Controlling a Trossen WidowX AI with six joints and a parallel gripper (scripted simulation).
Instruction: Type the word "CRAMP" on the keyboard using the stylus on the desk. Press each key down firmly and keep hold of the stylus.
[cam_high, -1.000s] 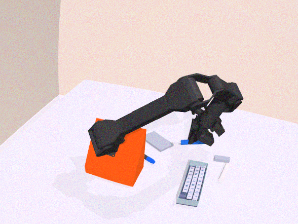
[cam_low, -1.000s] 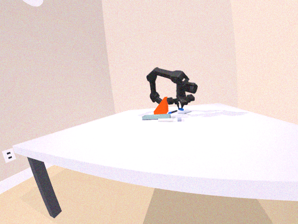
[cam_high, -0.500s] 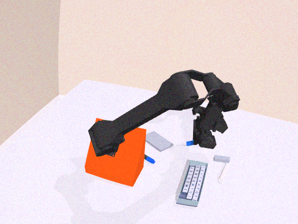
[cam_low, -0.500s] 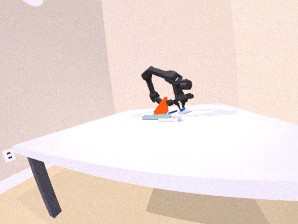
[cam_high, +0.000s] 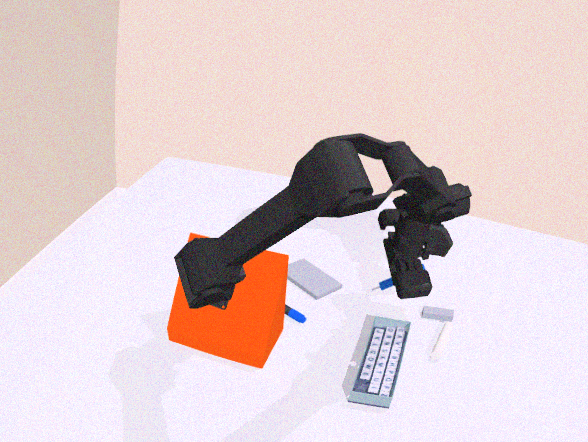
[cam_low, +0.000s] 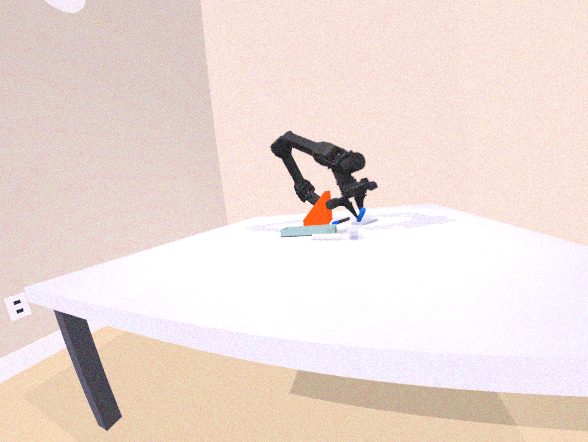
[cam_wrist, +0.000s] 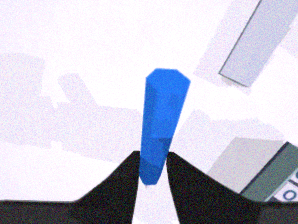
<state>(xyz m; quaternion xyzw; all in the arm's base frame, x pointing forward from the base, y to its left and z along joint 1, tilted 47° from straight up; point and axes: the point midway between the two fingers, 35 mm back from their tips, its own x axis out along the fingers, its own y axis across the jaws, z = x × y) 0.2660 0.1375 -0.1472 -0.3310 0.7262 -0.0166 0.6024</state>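
My gripper tip is 10 mm past the blue stylus and 10 mm above it. Also, from my gripper tip: grey block (100 mm ahead, 40 mm below, 20 mm to the right); grey flat plate (160 mm behind, 40 mm below, 10 mm to the left); white stick (130 mm ahead, 100 mm to the right, 40 mm below).
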